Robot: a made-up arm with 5 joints.
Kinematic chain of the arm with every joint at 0, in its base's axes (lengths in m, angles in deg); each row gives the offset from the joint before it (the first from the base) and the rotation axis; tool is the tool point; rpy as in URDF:
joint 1: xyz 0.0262 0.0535 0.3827 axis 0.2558 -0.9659 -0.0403
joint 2: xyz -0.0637 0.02 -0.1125 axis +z
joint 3: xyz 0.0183 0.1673 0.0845 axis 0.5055 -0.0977 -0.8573
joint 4: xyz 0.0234 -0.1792 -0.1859 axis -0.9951 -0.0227 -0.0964
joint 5: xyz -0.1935 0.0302 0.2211 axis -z
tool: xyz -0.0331 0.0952 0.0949 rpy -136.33 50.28 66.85
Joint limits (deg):
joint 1: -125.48..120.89
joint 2: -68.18..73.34
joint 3: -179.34..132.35
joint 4: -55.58..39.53
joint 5: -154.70..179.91
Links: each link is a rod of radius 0.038 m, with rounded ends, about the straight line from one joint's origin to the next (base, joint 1, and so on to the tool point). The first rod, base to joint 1, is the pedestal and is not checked.
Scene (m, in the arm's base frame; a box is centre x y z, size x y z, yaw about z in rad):
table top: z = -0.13
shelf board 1: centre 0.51 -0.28 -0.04 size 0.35 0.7 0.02 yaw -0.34
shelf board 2: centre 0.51 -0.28 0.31 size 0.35 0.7 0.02 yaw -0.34
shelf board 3: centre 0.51 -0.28 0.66 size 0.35 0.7 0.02 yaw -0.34
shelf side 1: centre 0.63 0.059 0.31 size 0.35 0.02 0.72 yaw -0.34
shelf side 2: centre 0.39 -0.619 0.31 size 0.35 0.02 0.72 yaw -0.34
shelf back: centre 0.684 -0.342 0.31 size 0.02 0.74 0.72 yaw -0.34
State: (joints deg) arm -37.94 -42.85 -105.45 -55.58 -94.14
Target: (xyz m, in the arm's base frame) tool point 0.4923 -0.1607 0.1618
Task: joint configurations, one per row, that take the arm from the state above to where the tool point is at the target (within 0.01 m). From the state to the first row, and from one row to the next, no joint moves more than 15 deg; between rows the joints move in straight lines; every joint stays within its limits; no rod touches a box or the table.
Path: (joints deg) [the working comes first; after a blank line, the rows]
Joints at the target: -61.55 -67.80 -136.66 -55.58 -107.56
Straight joint move there: touches shelf board 2.

1: -52.27 -43.64 -98.19 -41.68 -104.44
2: -66.59 -44.43 -90.92 -27.77 -114.75
3: -80.92 -45.22 -83.66 -13.87 -125.05
4: -95.58 -40.35 -79.93 -19.11 -130.77
5: -110.24 -35.48 -76.20 -24.35 -136.48
6: -124.91 -30.62 -72.47 -29.59 -142.20
7: -112.24 -38.05 -85.31 -34.79 -135.27
8: -99.56 -45.49 -98.14 -39.99 -128.34
9: -86.89 -52.93 -110.98 -45.18 -121.41
10: -74.22 -60.36 -123.82 -50.38 -114.48
11: -61.55 -67.80 -136.66 -55.58 -107.56

